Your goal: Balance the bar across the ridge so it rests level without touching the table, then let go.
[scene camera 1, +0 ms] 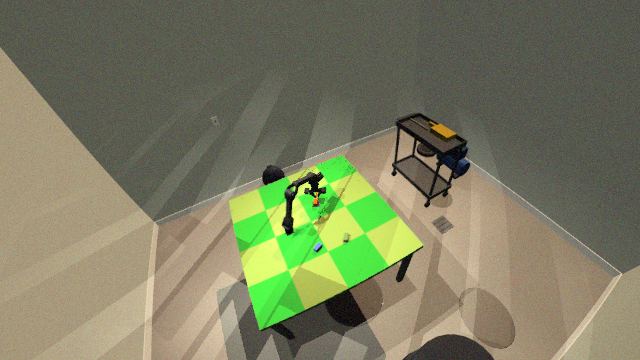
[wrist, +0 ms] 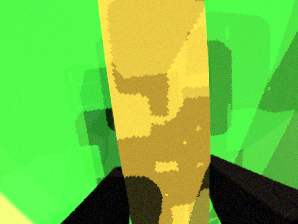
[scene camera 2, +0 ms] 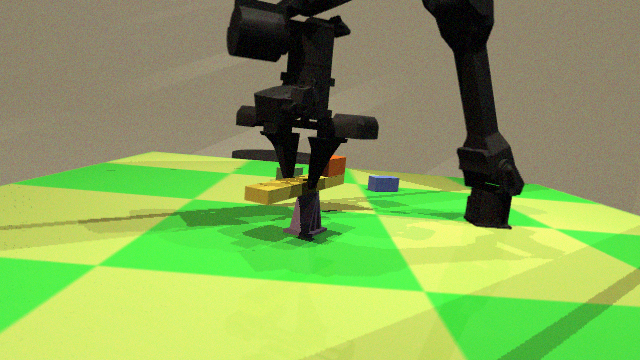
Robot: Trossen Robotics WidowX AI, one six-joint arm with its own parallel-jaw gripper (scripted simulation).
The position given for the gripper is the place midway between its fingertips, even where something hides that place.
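You'd see the gripper (scene camera 2: 299, 186) in the scene camera, and the wrist view has the gripper (wrist: 164, 170) too. There's also a yellow bar (scene camera 2: 271, 192), and the wrist view gives you that bar (wrist: 158, 78) as well.
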